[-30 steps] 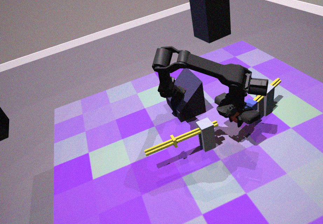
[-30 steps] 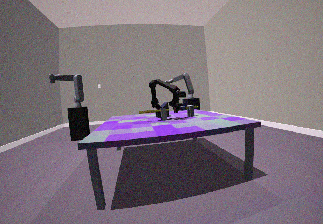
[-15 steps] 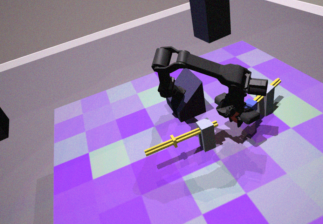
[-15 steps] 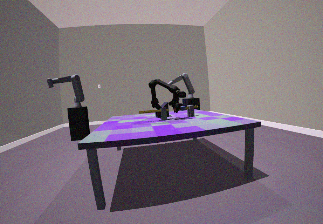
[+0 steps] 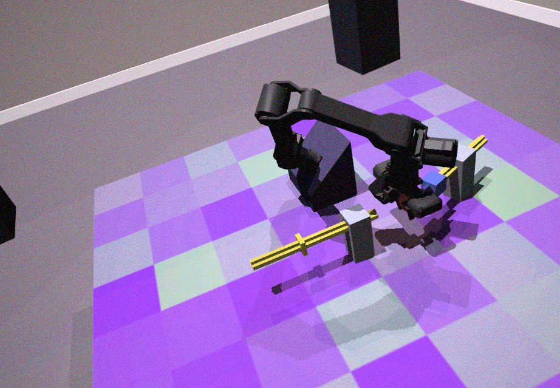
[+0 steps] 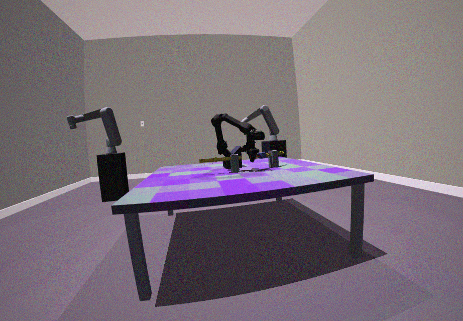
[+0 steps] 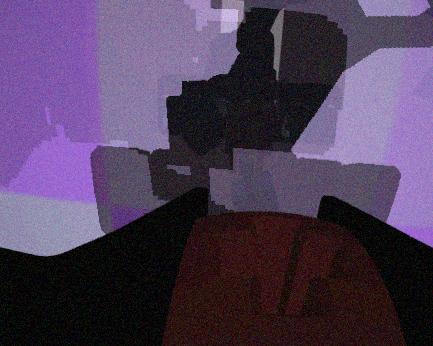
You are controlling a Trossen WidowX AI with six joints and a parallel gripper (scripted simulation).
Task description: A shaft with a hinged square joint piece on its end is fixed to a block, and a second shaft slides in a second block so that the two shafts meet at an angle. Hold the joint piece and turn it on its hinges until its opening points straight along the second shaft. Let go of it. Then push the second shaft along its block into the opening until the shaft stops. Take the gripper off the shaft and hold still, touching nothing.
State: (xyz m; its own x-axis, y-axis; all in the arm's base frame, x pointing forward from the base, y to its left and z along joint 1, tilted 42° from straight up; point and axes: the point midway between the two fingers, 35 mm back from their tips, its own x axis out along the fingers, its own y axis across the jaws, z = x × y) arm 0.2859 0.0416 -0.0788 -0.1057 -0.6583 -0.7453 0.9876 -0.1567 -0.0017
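The red square joint piece lies 20 mm to the left of my gripper tip and 40 mm above it.
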